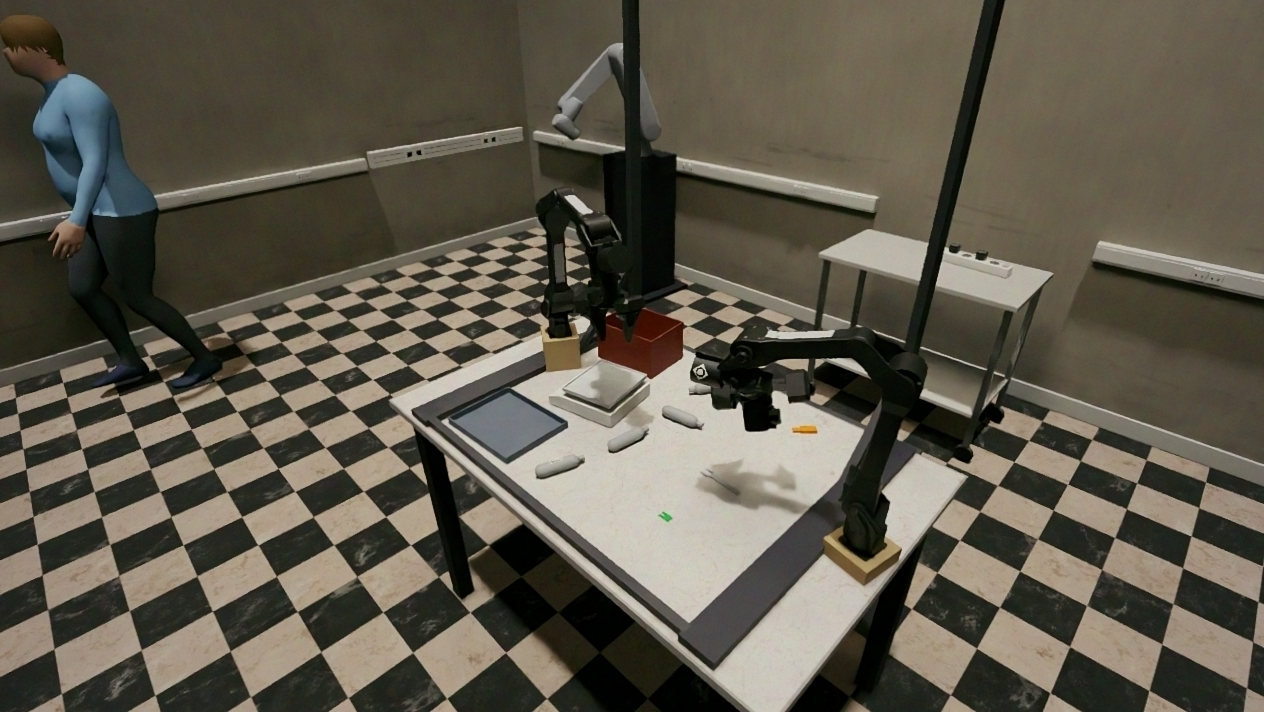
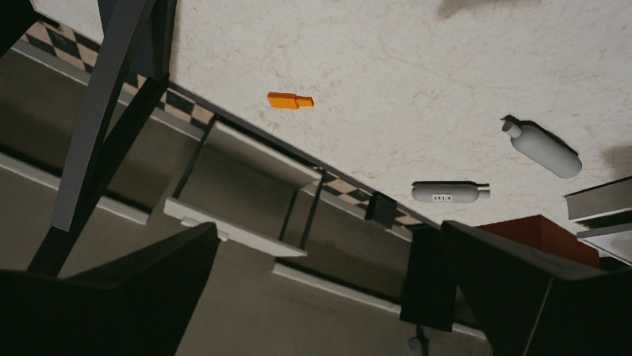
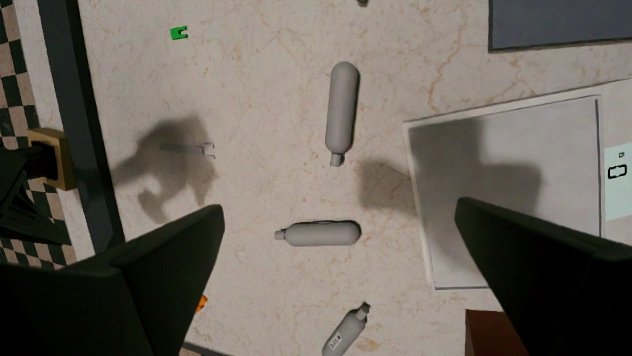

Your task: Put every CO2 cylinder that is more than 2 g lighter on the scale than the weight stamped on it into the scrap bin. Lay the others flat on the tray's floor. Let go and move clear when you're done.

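Frame: origin at the left arm's base, x ahead, y left, z up, level; metres.
Where they show: left gripper, between the fingertips: [image 2: 329,232] [image 3: 37,259]; right gripper, between the fingertips: [image 1: 615,341] [image 3: 340,212]; left arm's base, origin of its link: [image 1: 862,543] [image 3: 45,160]; right arm's base, origin of its link: [image 1: 559,332].
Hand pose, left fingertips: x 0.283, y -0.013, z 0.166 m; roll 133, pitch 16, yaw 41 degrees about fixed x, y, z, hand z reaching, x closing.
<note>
Each offset is from my left fingertips to the top centre of the thing.
Several grey CO2 cylinders lie on the table. One cylinder @[0.261 m ahead, 0.360 m left, 0.172 m down] [image 1: 559,466] is nearest the tray @[0.485 m ahead, 0.390 m left, 0.181 m down] [image 1: 508,424] [image 3: 560,25]. A second cylinder @[0.255 m ahead, 0.180 m left, 0.172 m down] [image 1: 628,439] [image 3: 342,110] and a third cylinder @[0.248 m ahead, 0.023 m left, 0.172 m down] [image 1: 681,417] [image 2: 547,150] [image 3: 320,233] show no stamp. A fourth cylinder @[0.316 m ahead, 0.122 m right, 0.171 m down] [image 1: 698,389] [image 2: 445,192] [image 3: 346,332] has a label, apparently 141.4. The scale @[0.433 m ahead, 0.134 m left, 0.136 m down] [image 1: 605,389] [image 3: 560,135] has a bare platform; its display shows 0. The red scrap bin @[0.572 m ahead, 0.071 m right, 0.081 m down] [image 1: 650,344] [image 2: 520,232] [image 3: 482,332] stands behind it. My right gripper [image 1: 616,331] [image 3: 340,212] is open and raised. My left gripper [image 1: 762,408] [image 2: 329,232] is open above the table.
An orange piece @[0.047 m ahead, 0.196 m right, 0.193 m down] [image 1: 804,429] [image 2: 283,100] lies at the right. A green piece @[0.008 m ahead, 0.253 m left, 0.198 m down] [image 1: 665,516] [image 3: 178,33] lies nearer the front. A thin grey forked piece @[0.024 m ahead, 0.090 m left, 0.199 m down] [image 1: 720,481] [image 3: 185,149] lies in the left arm's shadow. Dark strips [image 1: 769,583] border the table.
</note>
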